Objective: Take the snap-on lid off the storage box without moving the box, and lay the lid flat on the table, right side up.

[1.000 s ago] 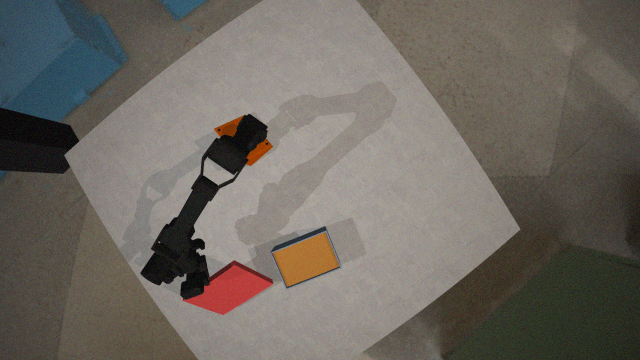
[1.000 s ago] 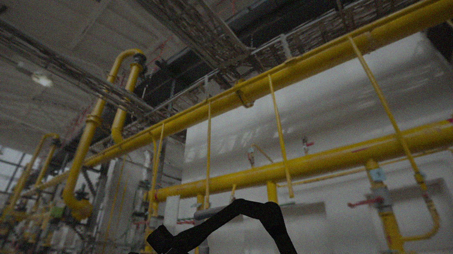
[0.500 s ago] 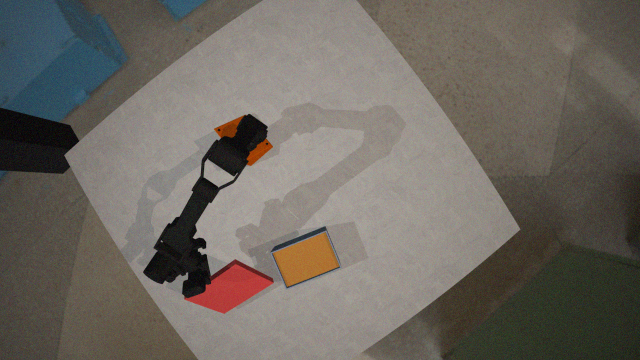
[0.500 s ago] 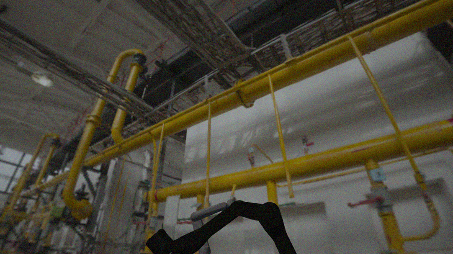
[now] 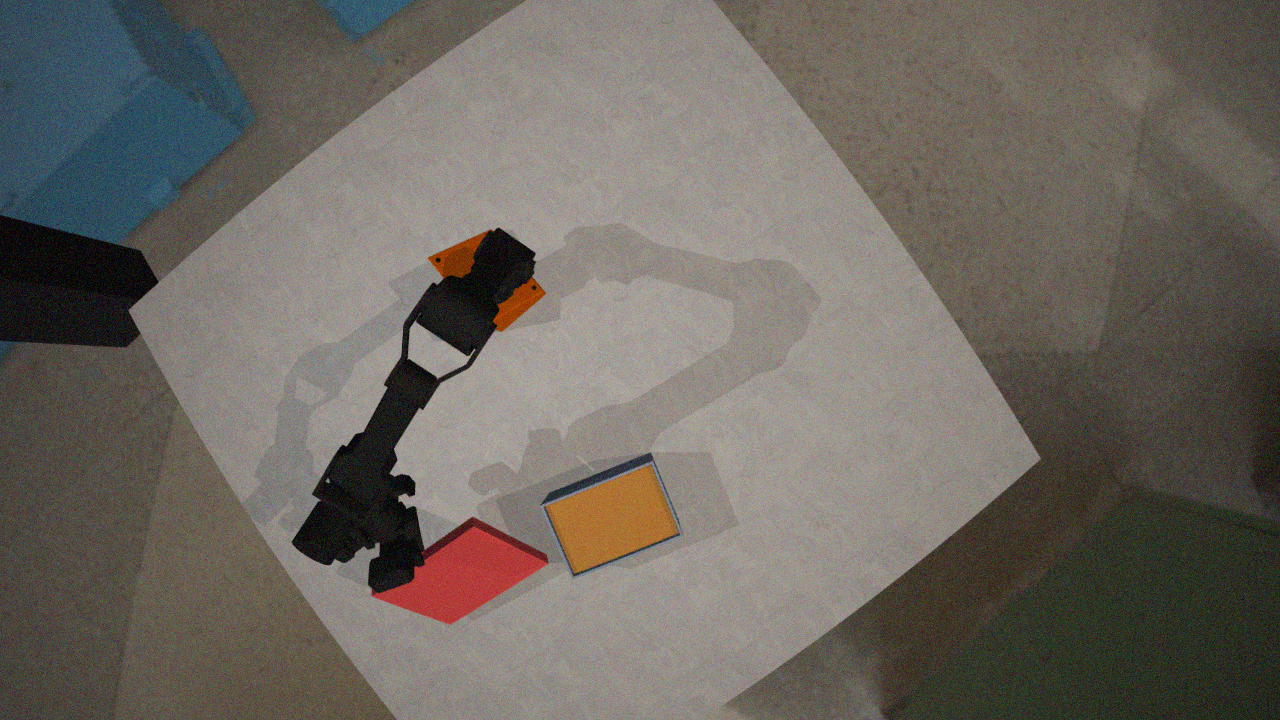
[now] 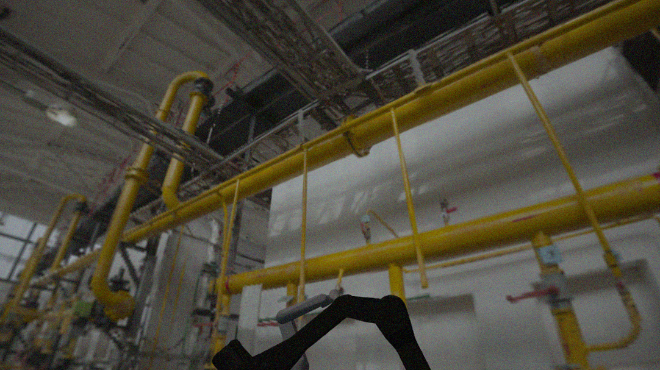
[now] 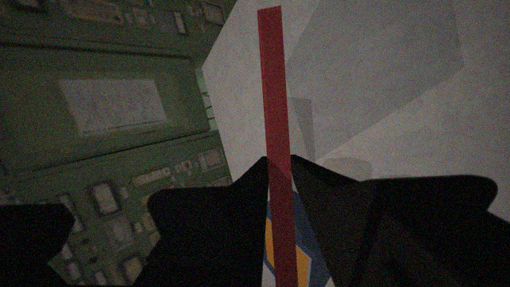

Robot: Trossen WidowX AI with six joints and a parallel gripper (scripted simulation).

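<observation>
The red lid lies 6 cm ahead of my gripper tip, 1 cm to the left of it and 5 cm below it. From my gripper tip the other things lie so: storage box 14 cm ahead, 26 cm to the left, 12 cm below.
</observation>
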